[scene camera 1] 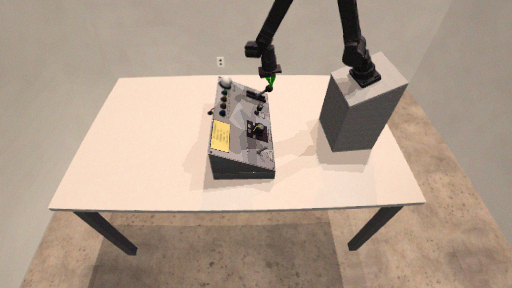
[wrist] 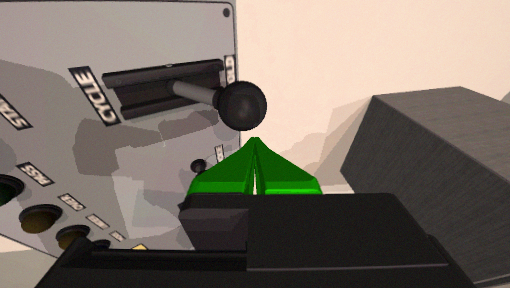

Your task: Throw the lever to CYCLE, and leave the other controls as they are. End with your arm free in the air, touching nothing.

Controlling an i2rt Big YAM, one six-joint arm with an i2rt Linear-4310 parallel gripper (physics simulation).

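Where they show: gripper, fingertip midpoint: (scene camera 1: 271,87) (wrist: 254,143); arm's base, origin of the base link: (scene camera 1: 364,75).
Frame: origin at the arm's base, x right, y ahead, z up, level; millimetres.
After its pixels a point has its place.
The lever, with a black ball knob (scene camera 1: 269,88) {z -174, x 208, y 340 mm} (wrist: 242,106) {z -168, x 233, y 337 mm} on a grey rod, stands in a dark slot on the sloped control panel (scene camera 1: 241,150) {z -208, x -120, y 535 mm} (wrist: 125,30) {z -229, x 286, y 415 mm}. It leans away from the CYCLE label (wrist: 94,96) {z -212, x 248, y 460 mm}, toward the partly hidden label (wrist: 229,69) {z -265, x 231, y 344 mm} at the slot's other end. My gripper (scene camera 1: 270,86) {z -164, x 200, y 334 mm} (wrist: 254,143) {z -164, x 200, y 334 mm} is shut and empty, its green fingertips close to the ball. In the wrist view the tips show just below the ball; whether they touch it I cannot tell.
A small toggle (scene camera 1: 259,107) {z -198, x 106, y 412 mm} (wrist: 198,166) {z -230, x 122, y 419 mm} and a rotary knob (scene camera 1: 259,128) {z -205, x -18, y 440 mm} are nearby on the panel. A white dome (scene camera 1: 226,82) {z -139, x 247, y 542 mm}, several coloured lights and a yellow note (scene camera 1: 220,136) {z -171, x -64, y 608 mm} line its far side. The arm's grey pedestal (scene camera 1: 352,120) {z -128, x -118, y 77 mm} (wrist: 425,165) {z -186, x 70, y 92 mm} stands on the table (scene camera 1: 140,150) {z -331, x 71, y 986 mm}.
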